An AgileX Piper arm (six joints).
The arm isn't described. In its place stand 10 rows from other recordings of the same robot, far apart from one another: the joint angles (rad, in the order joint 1, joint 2, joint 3, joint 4, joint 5, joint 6), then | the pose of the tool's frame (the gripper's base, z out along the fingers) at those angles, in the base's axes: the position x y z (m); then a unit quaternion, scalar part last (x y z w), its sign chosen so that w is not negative.
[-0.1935 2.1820 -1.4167 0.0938 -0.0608 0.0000] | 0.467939 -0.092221 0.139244 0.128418 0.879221 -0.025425 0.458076
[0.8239 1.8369 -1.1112 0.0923 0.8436 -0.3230] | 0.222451 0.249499 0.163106 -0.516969 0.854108 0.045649 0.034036
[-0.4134 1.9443 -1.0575 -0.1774 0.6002 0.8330] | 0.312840 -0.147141 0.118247 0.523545 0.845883 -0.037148 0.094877
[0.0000 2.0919 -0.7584 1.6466 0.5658 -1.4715] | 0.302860 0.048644 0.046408 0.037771 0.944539 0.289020 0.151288
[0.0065 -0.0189 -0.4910 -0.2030 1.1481 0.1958] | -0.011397 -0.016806 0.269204 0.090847 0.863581 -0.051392 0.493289
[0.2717 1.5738 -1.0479 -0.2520 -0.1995 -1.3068] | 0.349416 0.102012 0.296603 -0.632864 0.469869 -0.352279 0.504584
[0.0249 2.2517 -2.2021 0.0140 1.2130 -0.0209] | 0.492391 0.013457 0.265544 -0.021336 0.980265 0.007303 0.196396
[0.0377 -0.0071 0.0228 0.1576 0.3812 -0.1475] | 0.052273 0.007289 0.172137 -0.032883 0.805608 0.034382 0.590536
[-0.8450 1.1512 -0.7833 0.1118 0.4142 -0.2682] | 0.160498 -0.174712 0.290248 0.292438 0.856403 -0.187988 0.381726
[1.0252 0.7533 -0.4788 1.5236 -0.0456 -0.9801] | 0.086691 0.134819 0.302520 -0.169379 0.750506 0.438634 0.464383
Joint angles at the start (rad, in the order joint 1, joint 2, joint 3, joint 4, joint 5, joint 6):
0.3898, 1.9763, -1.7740, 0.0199, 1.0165, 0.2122
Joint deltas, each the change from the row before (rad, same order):
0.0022, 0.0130, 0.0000, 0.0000, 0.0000, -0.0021
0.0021, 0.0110, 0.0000, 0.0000, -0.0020, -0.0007
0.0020, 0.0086, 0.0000, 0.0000, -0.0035, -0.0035
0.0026, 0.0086, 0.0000, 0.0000, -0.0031, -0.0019
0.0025, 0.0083, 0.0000, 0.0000, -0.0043, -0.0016
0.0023, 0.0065, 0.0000, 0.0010, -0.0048, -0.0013
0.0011, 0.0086, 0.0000, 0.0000, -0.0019, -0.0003
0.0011, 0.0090, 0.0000, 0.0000, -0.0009, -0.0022
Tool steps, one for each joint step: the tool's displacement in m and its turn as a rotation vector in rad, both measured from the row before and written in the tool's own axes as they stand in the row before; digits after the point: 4 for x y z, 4 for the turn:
0.0008, 0.0007, 0.0060, 0.0020, 0.0129, -0.0039
0.0005, 0.0007, 0.0051, 0.0012, 0.0090, -0.0024
0.0003, 0.0008, 0.0040, 0.0004, 0.0052, -0.0052
0.0004, 0.0010, 0.0040, 0.0002, 0.0056, -0.0041
0.0003, 0.0010, 0.0039, -0.0001, 0.0041, -0.0038
0.0001, 0.0010, 0.0030, -0.0013, 0.0020, -0.0028
0.0004, 0.0003, 0.0040, 0.0010, 0.0067, -0.0012
0.0005, 0.0003, 0.0042, 0.0013, 0.0080, -0.0031

